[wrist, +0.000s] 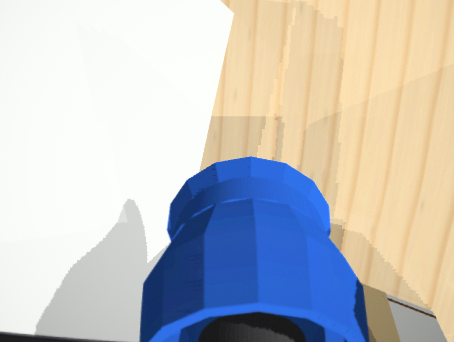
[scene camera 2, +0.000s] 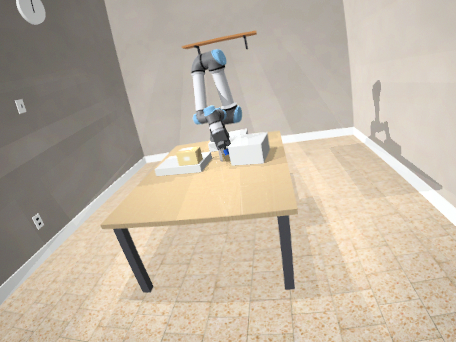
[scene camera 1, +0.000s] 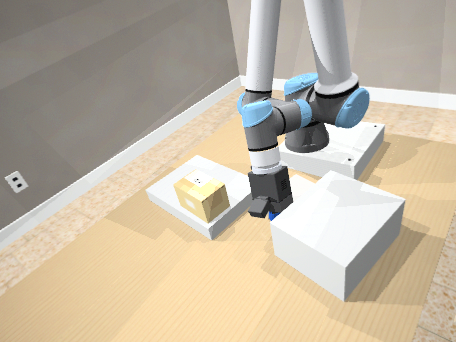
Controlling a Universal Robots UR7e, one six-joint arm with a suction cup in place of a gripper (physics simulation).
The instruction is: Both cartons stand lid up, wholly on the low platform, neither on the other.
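Where they show: end effector, tool point: [wrist: 248,231] [scene camera 2: 227,154]; arm's base, origin of the base link: [scene camera 1: 306,141].
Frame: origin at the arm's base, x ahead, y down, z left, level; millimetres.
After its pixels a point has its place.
Observation:
A tan carton [scene camera 1: 201,195] {x 451, y -68, z 4 mm} [scene camera 2: 190,156] {x 469, y -38, z -14 mm} stands level on the low white platform [scene camera 1: 175,212] {x 494, y 38, z -120 mm} [scene camera 2: 176,171] {x 495, y 45, z -125 mm}, with a pale label on its upper face. The second carton, whitish grey with a tan tape strip [scene camera 1: 301,184] {x 215, y -25, z 153 mm} [scene camera 2: 221,155] {x 314, y 24, z 120 mm} [wrist: 382,317] {x 316, y 46, z 128 mm}, is between the platform and the tall white block, mostly hidden by the block and arm. Which face is up I cannot tell. My blue suction cup [scene camera 1: 273,216] [scene camera 2: 226,152] [wrist: 250,170] is low beside the block's near-left edge, next to the second carton. I see no carton attached to its rim.
The tall white block [scene camera 1: 340,220] {x 292, y -55, z 329 mm} [scene camera 2: 247,151] {x 396, y -17, z 323 mm} [wrist: 100,100] {x 367, y -5, z 208 mm} stands close to the cup, its top at about the cup's height. The white robot base plinth [scene camera 1: 365,145] {x -71, y -7, z 176 mm} is behind it. All stand on the wooden table [scene camera 1: 150,285] {x 680, y 65, z 34 mm} [scene camera 2: 210,200] {x 823, y 65, z 241 mm} [wrist: 400,165] {x 363, y 65, z 137 mm}.

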